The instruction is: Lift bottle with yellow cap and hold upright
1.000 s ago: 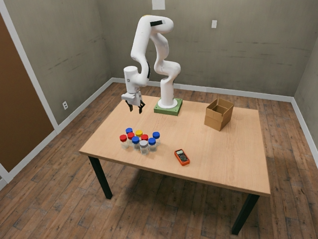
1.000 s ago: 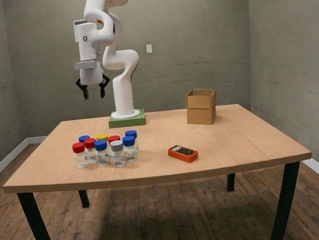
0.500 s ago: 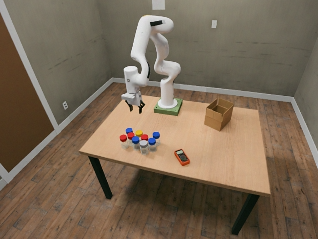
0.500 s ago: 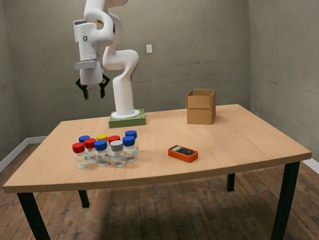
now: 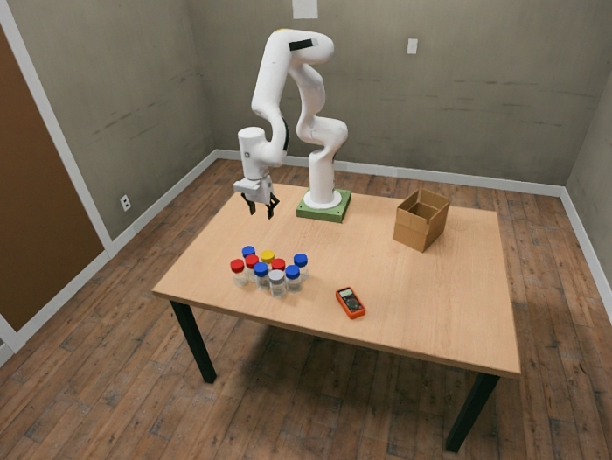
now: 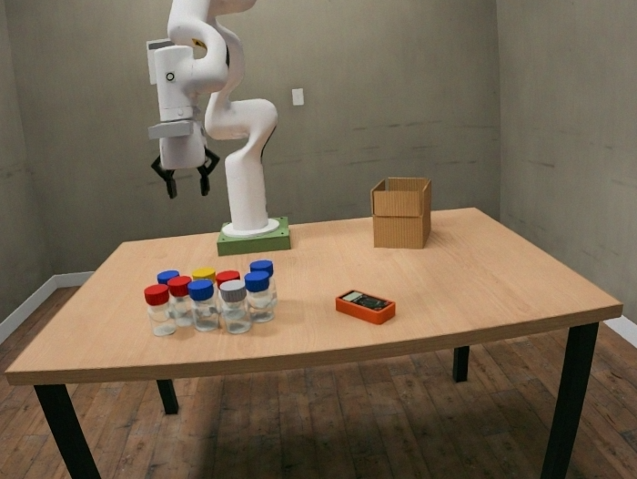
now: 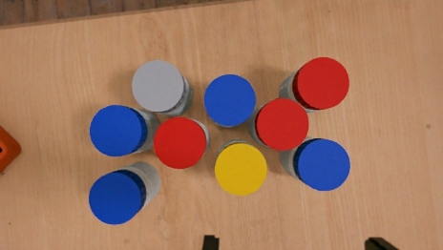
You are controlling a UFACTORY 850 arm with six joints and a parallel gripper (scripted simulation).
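Right now the yellow-capped bottle is 20 mm ahead of my hand, 10 mm to the left of it and 240 mm below it. Also, from my hand: orange multimeter (120 mm ahead, 360 mm to the left, 280 mm below); grey-capped bottle (120 mm ahead, 80 mm to the left, 240 mm below).
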